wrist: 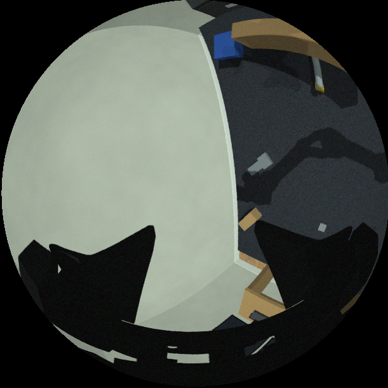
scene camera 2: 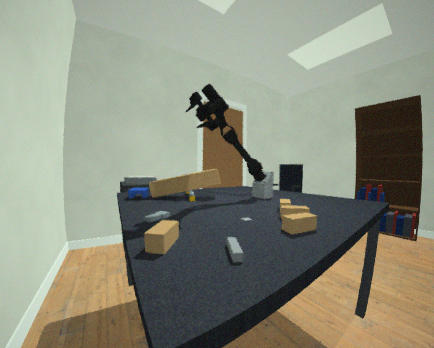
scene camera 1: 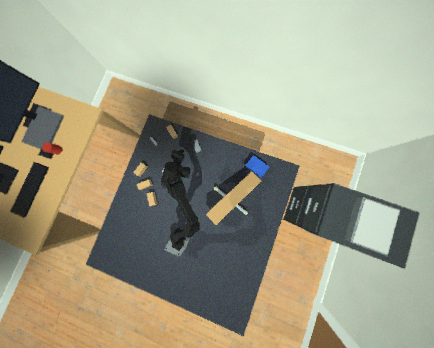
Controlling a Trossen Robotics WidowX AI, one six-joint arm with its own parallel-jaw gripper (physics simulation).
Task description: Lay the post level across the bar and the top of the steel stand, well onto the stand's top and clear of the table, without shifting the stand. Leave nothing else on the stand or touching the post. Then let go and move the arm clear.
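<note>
The post (scene camera 1: 234, 198) (scene camera 2: 185, 183) (wrist: 290, 36), a long wooden beam, lies across the pale bar (scene camera 1: 242, 209) (wrist: 317, 70). In the scene camera 2 view it slants, its end by a blue block (scene camera 1: 257, 166) (scene camera 2: 139, 193) (wrist: 227, 45) lower. Whether it touches the blue block I cannot tell. A grey stepped piece (scene camera 1: 198, 145) (scene camera 2: 157, 216) (wrist: 261, 163) lies on the table apart from the post. I cannot tell whether it is the steel stand; no stand shows clearly under the post. My gripper (scene camera 2: 193, 118) (wrist: 206, 229) is open and empty, high above the table, away from the post.
Several wooden blocks, among them one at the edge (scene camera 1: 172, 131) (scene camera 2: 162, 237) (wrist: 250, 219), stand on the dark table (scene camera 1: 150, 250) (scene camera 2: 185, 295). A small grey block (scene camera 1: 153, 141) (scene camera 2: 234, 250) lies near that one. A tiny pale tile (scene camera 2: 246, 219) (wrist: 322, 227) lies mid-table.
</note>
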